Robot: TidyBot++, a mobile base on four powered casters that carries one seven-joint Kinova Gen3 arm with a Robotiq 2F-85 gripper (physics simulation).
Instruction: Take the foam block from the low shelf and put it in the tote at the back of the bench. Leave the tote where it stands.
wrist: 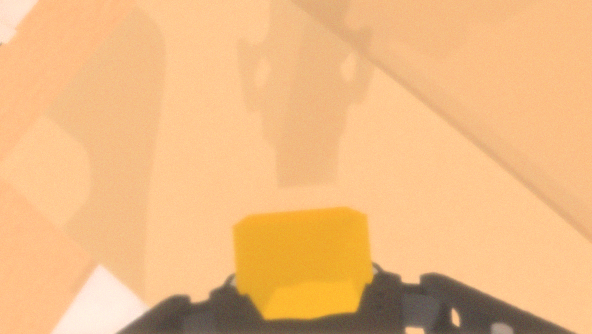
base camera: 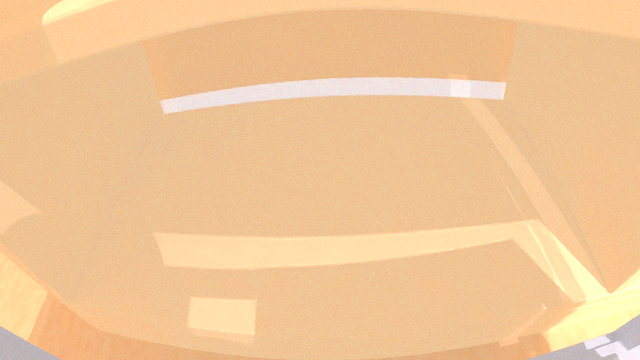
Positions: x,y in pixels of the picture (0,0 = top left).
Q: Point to a yellow foam block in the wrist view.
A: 298,264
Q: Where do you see a low pale wooden shelf unit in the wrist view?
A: At 177,127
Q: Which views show my gripper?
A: The wrist view only.
